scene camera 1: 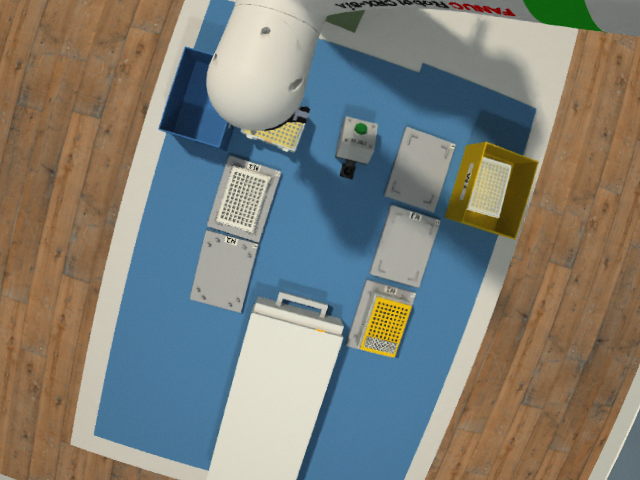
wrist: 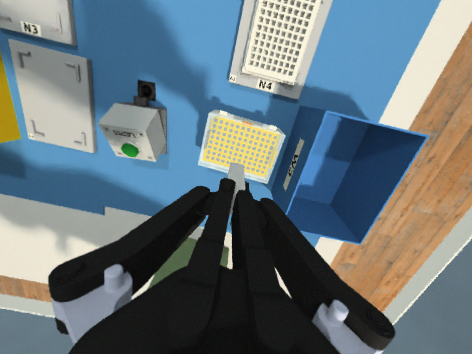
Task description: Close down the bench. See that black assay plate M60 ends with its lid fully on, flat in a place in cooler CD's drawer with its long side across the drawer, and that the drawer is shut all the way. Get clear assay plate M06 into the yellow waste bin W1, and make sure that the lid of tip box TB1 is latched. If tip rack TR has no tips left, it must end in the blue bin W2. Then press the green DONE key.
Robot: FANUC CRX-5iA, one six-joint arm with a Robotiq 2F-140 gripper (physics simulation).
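Frame: origin at the arm's base, x left, y back, z up, level; centimetres.
Seen in the pictures: gripper, fingertip midpoint: (wrist: 234, 173).
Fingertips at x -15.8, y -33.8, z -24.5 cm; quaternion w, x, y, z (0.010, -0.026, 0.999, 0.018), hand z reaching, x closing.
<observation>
Offsets run from my fingertips to a thing's top centre. "spot": to the spot under its first point.
My gripper (wrist: 234, 173) is shut and empty; its fingertips overlap the near edge of the tip box in the wrist view. In scene camera 1 the arm mostly hides it. The clear tip box {spot: dx +2.0, dy -2.6, dz -9.0 cm} (scene camera 1: 281, 135) (wrist: 242, 145) with yellow contents stands beside the blue bin W2 {dx -15.4, dy -0.6, dz -3.9 cm} (scene camera 1: 192, 111) (wrist: 345, 175). Its lid looks down; whether it is latched I cannot tell. A yellow tip rack {dx +36.6, dy -34.0, dz -8.2 cm} (scene camera 1: 387, 320) on N1 shows grey-white tips at one end. A clear plate {dx +50.3, dy +3.2, dz -14.1 cm} (scene camera 1: 488, 187) lies in the yellow bin W1 {dx +48.8, dy +2.0, dz -3.9 cm} (scene camera 1: 507, 228). The cooler's drawer front {dx +18.0, dy -38.1, dz -8.8 cm} (scene camera 1: 297, 316) looks shut. Black plate M60 does not show. The green key {dx +17.1, dy +4.2, dz -8.4 cm} (scene camera 1: 360, 128) (wrist: 130, 150) tops its grey box.
A white gridded plate {dx -1.6, dy -17.9, dz -13.3 cm} (scene camera 1: 241, 198) (wrist: 282, 40) sits on nest N4. Bare nests N2 {dx -0.8, dy -34.8, dz -13.7 cm} (scene camera 1: 223, 271) and N3 {dx +36.0, dy -16.4, dz -14.3 cm} (scene camera 1: 404, 246) and an unlabelled-looking nest {dx +33.3, dy +1.2, dz -14.1 cm} (scene camera 1: 421, 167) (wrist: 55, 97) lie on the blue mat. The cooler (scene camera 1: 279, 403) stands at the lower middle in scene camera 1.
</observation>
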